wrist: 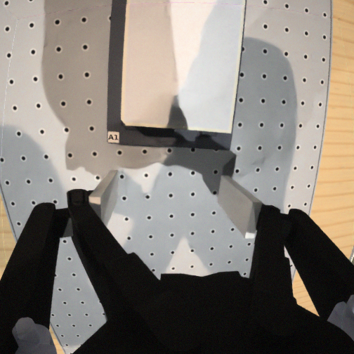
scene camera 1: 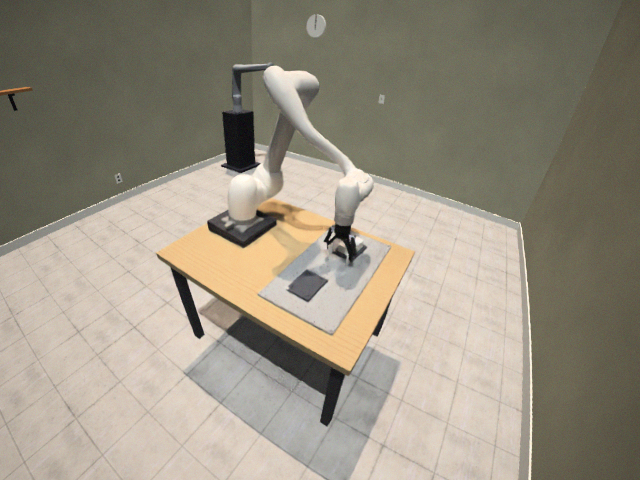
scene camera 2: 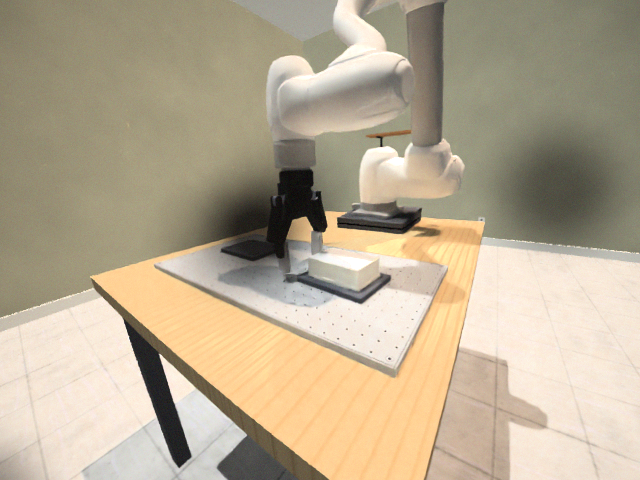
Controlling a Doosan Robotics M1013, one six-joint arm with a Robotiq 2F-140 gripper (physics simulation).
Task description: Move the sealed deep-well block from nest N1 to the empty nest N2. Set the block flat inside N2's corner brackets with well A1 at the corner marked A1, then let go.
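Seen in the pictures: gripper, fingertip midpoint: (scene camera 1: 338,259) (scene camera 2: 302,264); arm's base, origin of the base link: (scene camera 1: 242,221) (scene camera 2: 378,212).
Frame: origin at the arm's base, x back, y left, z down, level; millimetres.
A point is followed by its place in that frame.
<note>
The sealed white block (scene camera 1: 357,241) {x -624, y 223, z -13 mm} (scene camera 2: 343,270) {x -645, y 225, z -6 mm} (wrist: 180,65) sits on the dark nest N1 (scene camera 2: 383,281) {x -579, y 277, z 30 mm} (wrist: 116,75). An A1 label (wrist: 113,137) marks N1's lower left corner in the wrist view. The dark nest N2 (scene camera 1: 308,285) {x -580, y -166, z 29 mm} (scene camera 2: 248,249) {x -591, y -150, z 28 mm} holds no block; its brackets and A1 mark are too small to make out. My gripper (scene camera 1: 339,257) {x -597, y 74, z 28 mm} (scene camera 2: 301,255) {x -597, y 74, z 28 mm} (wrist: 169,186) is open and empty, pointing down. Its fingers are low over the board, beside N1's A1 end on the side towards N2, apart from the block. The block's far end is cut off in the wrist view.
Both nests lie on a grey perforated board (scene camera 1: 330,320) {x -759, y -267, z 40 mm} (scene camera 2: 382,335) {x -724, y 339, z 40 mm} on the wooden table (scene camera 1: 222,281) {x -236, y -372, z 53 mm} (scene camera 2: 289,382) {x -852, y 277, z 53 mm}. The arm's dark base (scene camera 1: 242,233) {x -87, y -87, z 1 mm} (scene camera 2: 379,222) {x -130, y 65, z 14 mm} stands at the table's back. A black pedestal (scene camera 1: 238,139) stands on the floor behind.
</note>
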